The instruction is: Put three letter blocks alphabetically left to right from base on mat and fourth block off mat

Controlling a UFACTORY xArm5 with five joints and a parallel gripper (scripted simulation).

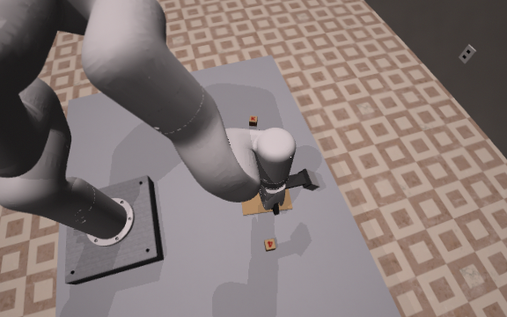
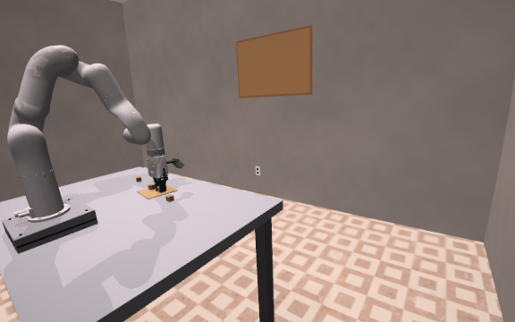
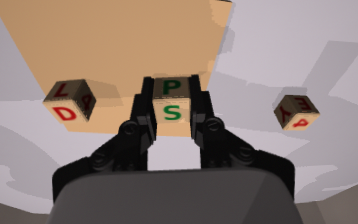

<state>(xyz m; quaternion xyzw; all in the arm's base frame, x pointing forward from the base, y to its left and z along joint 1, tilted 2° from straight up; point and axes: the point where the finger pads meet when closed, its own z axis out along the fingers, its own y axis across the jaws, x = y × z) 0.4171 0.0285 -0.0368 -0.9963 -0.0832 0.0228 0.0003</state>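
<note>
My hand is 40 mm to the right of the tan mat, 30 mm above it and 10 mm past it. Round my hand: wooden letter block (80 mm to the left, 10 mm below, 10 mm behind).
</note>
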